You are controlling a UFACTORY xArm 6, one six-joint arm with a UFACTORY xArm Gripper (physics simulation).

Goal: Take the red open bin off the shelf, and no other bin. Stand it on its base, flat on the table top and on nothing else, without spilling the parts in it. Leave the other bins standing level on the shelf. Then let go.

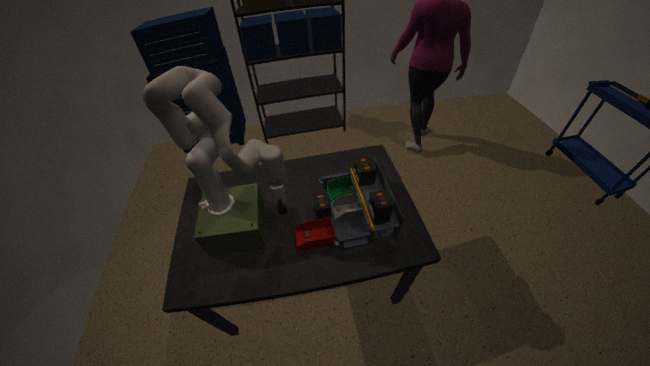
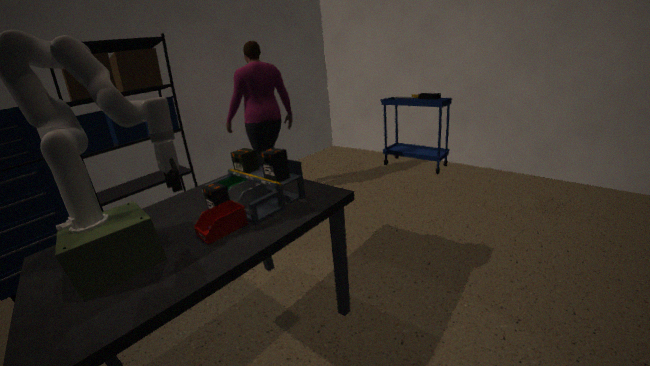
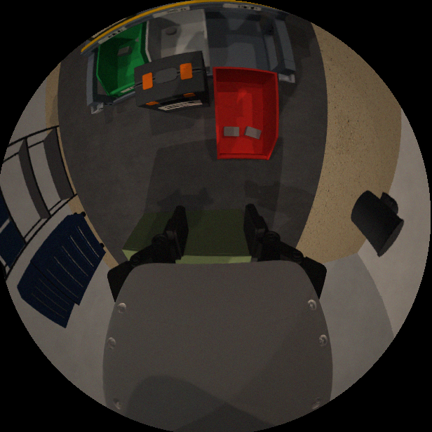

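Pixels of known places: gripper, fingertip midpoint: (image 1: 282,207) (image 2: 174,188); arm's base, link origin: (image 1: 221,204) (image 2: 90,224).
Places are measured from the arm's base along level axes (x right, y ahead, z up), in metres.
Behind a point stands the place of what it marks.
Observation:
The red open bin (image 1: 315,235) {x 0.225, y 0.359, z -0.151 m} (image 2: 221,222) {x 0.284, y 0.325, z -0.098 m} (image 3: 246,107) stands upright and looks level on the dark table top (image 1: 240,280) {x 0.307, y -0.015, z -0.154 m} (image 2: 320,197) {x 0.453, y 0.713, z -0.154 m} (image 3: 115,160), in front of the grey shelf (image 1: 352,225) {x 0.247, y 0.535, z -0.148 m} (image 3: 237,47). Its rear end is close to the shelf's front; whether they touch I cannot tell. Two small grey parts (image 3: 242,132) lie in it. The green bin (image 1: 340,187) {x 0.016, y 0.579, z -0.141 m} (image 2: 234,181) {x 0.025, y 0.634, z -0.099 m} (image 3: 122,62) and light grey bin (image 1: 346,205) {x 0.132, y 0.559, z -0.145 m} (image 3: 177,37) stand in the shelf and look level. My gripper (image 1: 281,206) {x 0.161, y 0.259, z 0.041 m} (image 2: 173,182) {x 0.161, y 0.259, z 0.041 m} (image 3: 215,217) is open, empty and raised above the table, between the base block and red bin.
A black case (image 1: 322,205) {x 0.171, y 0.424, z -0.024 m} (image 2: 215,195) {x 0.185, y 0.398, z -0.043 m} (image 3: 172,82) with orange latches stands beside the red bin. Two more cases (image 1: 365,171) {x 0.123, y 0.656, z 0.042 m} (image 1: 381,207) {x 0.342, y 0.607, z 0.066 m} sit on the shelf's upper level behind a yellow rail (image 1: 362,200) {x 0.207, y 0.601, z -0.042 m}. The green base block (image 1: 240,225) {x 0.149, y 0.068, z 0.003 m} (image 2: 107,250) {x 0.165, y -0.015, z -0.038 m} carries my arm.

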